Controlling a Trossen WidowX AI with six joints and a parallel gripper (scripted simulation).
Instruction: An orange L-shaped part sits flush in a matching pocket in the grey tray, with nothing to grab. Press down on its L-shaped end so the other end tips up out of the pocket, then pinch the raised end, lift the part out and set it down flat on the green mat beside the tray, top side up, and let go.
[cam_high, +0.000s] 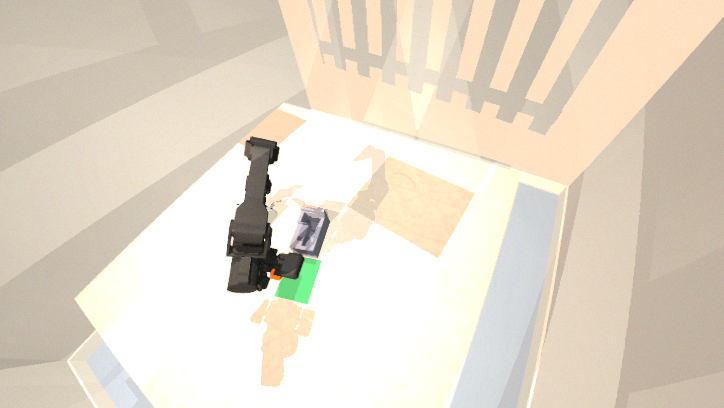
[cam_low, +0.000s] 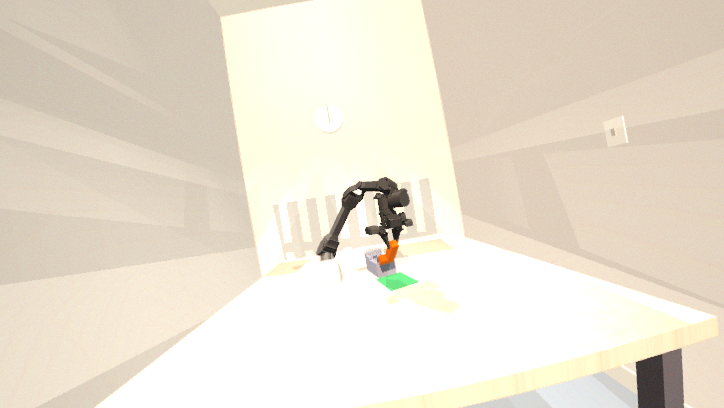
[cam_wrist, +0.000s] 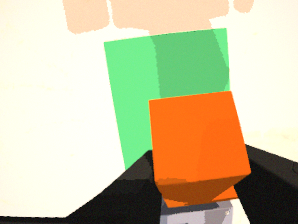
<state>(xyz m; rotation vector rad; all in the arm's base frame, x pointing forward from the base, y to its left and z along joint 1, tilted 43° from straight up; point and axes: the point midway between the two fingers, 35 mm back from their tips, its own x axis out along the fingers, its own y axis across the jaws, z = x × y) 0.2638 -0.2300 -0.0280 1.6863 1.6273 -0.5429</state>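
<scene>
Now: gripper tip 2 cm to the right of the green mat and 16 cm above it. The rest, counted from my gripper tip: orange L-shaped part (2 cm behind, 3 cm to the left, 3 cm below).
</scene>
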